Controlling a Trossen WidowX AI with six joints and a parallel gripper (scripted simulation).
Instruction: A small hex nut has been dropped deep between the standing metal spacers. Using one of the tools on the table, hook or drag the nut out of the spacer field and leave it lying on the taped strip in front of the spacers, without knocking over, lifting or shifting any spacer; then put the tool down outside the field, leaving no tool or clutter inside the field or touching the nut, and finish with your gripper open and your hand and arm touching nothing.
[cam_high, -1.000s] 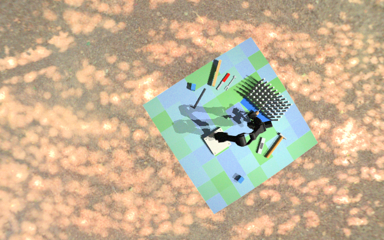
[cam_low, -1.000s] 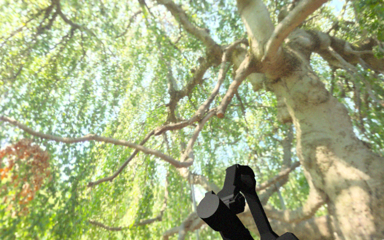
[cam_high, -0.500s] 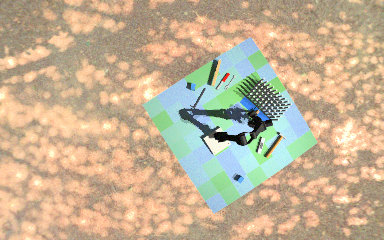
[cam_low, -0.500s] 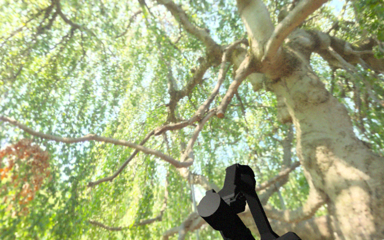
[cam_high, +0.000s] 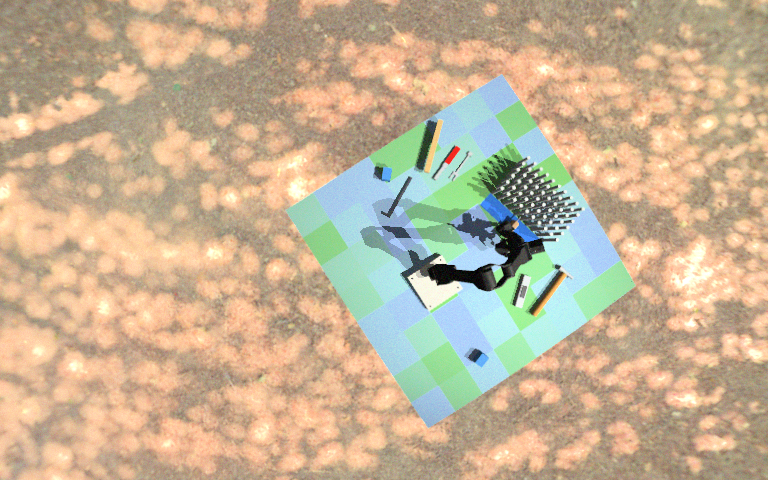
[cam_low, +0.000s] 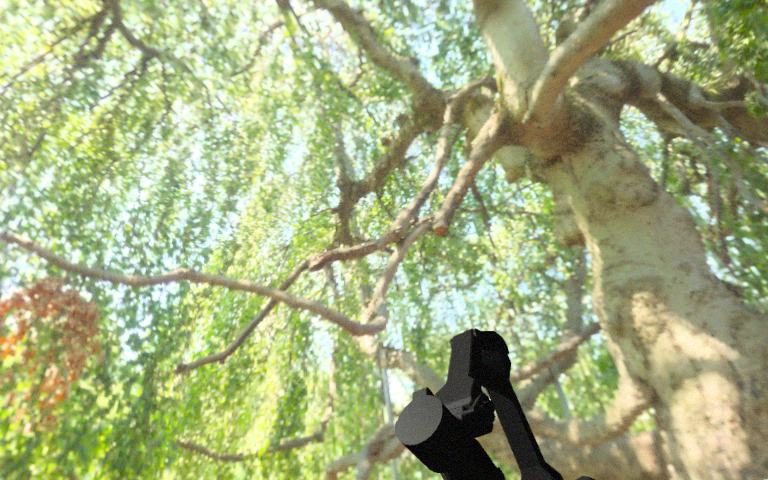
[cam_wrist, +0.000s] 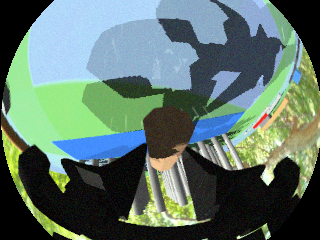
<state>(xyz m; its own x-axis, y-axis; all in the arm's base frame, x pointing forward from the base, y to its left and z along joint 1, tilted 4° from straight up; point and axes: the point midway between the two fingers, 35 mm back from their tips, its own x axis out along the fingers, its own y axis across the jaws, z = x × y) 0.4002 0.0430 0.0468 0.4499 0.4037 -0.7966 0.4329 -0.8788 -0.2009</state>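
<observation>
My gripper tip is now 3 cm short of the blue taped strip, 3 cm above it and 2 cm to the right of it. From my gripper tip the other things lie so: grey block: 31 cm to the right, 5 cm behind, 1 cm below; then red-handled tool: 41 cm to the left, 16 cm behind, 2 cm below.
</observation>
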